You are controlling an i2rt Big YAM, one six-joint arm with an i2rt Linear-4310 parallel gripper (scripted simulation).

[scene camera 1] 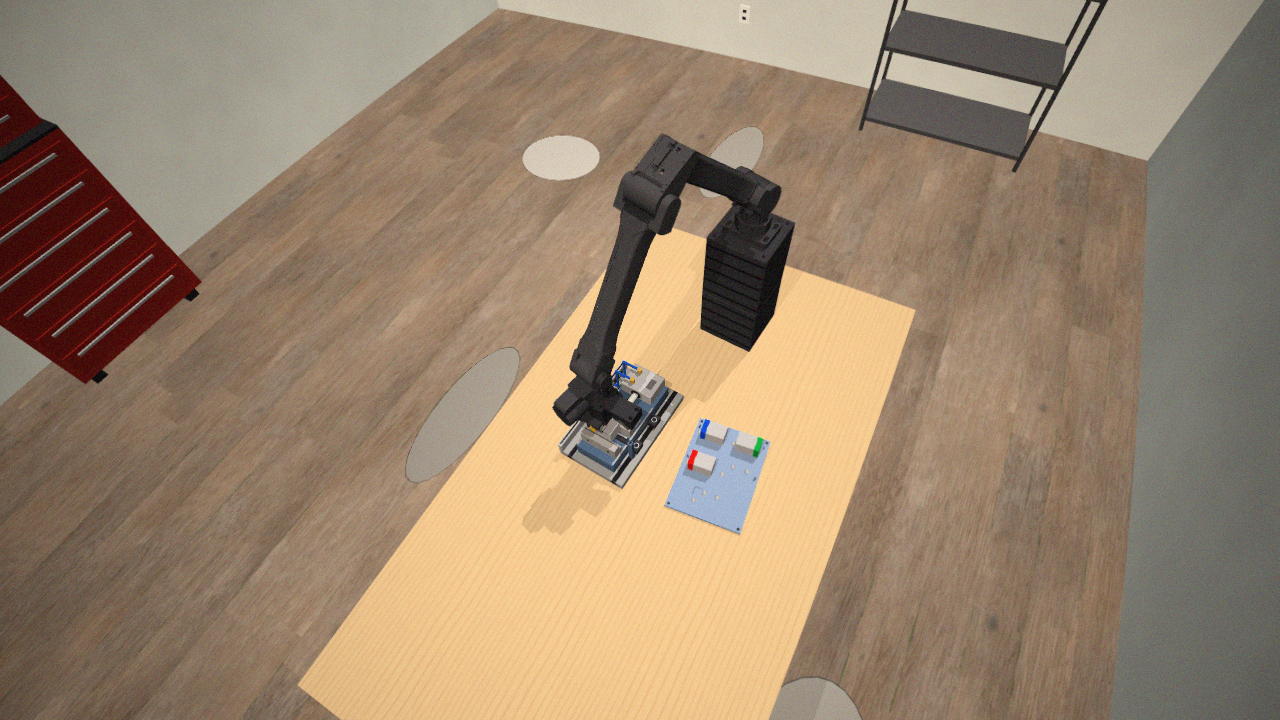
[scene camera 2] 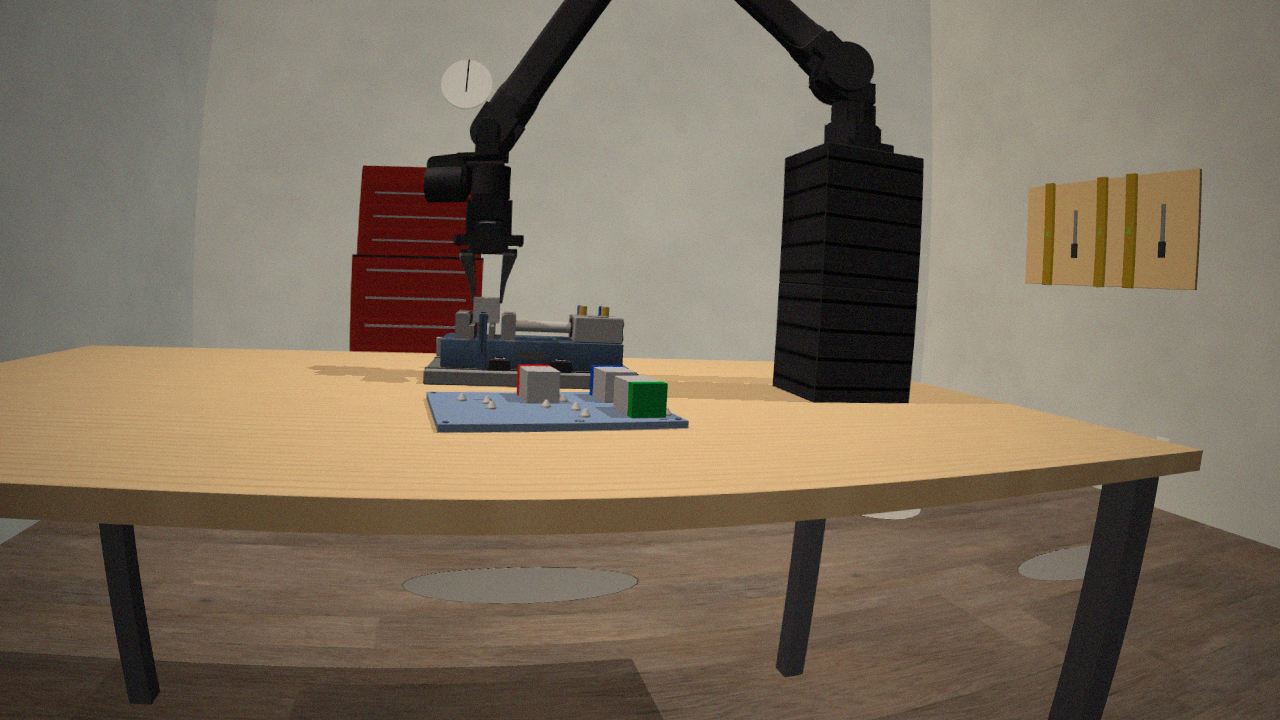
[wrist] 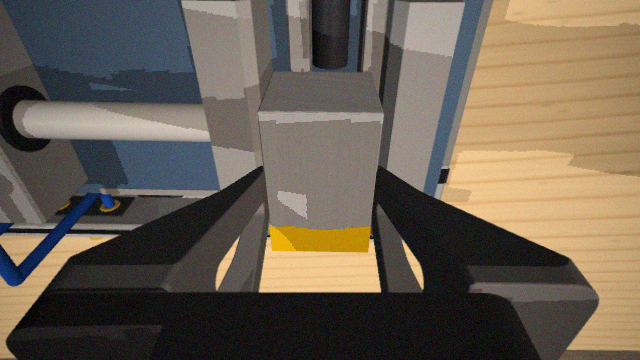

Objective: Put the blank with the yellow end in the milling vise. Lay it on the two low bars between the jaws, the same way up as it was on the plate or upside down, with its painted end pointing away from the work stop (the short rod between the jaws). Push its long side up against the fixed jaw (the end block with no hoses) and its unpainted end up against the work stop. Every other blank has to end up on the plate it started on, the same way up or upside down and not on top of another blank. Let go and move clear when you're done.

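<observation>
There's a yellow-ended blank in the pictures, and a red-ended blank as well. You'd also see my gripper there, and the wrist view shows my gripper too.
</observation>
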